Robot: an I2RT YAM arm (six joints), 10 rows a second.
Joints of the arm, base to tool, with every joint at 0 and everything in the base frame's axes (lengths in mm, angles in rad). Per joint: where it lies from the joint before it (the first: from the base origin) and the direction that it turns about. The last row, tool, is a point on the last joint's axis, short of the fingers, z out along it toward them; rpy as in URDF.
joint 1: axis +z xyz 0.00 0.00 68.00
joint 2: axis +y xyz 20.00 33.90 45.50
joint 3: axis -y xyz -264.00 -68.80 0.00
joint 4: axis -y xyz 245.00 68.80 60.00
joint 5: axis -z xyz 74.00 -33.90 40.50
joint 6: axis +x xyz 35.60 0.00 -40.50
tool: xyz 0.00 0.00 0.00 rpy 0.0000 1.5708 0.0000
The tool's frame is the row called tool.
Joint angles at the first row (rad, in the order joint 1, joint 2, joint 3, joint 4, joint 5, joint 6):
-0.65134, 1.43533, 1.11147, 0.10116, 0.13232, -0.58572
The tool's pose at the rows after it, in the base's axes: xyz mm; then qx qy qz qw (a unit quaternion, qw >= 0):
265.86, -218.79, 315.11, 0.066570, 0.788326, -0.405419, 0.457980
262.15, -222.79, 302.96, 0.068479, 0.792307, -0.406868, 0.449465
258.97, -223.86, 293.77, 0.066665, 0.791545, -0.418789, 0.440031
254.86, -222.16, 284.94, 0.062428, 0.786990, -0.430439, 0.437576
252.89, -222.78, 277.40, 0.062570, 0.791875, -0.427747, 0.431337
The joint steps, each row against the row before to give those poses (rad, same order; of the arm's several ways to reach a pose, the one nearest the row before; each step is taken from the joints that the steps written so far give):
-0.02391, 0.01569, -0.03081, 0.01250, -0.00306, -0.02081
-0.01618, 0.00674, -0.03707, 0.03025, -0.00346, -0.00820
-0.00672, 0.00049, -0.03782, 0.04077, 0.01558, -0.02327
-0.00304, -0.00834, -0.05014, 0.05764, 0.00894, -0.02148
-0.00541, 0.00379, -0.02069, 0.00839, -0.00225, -0.00239

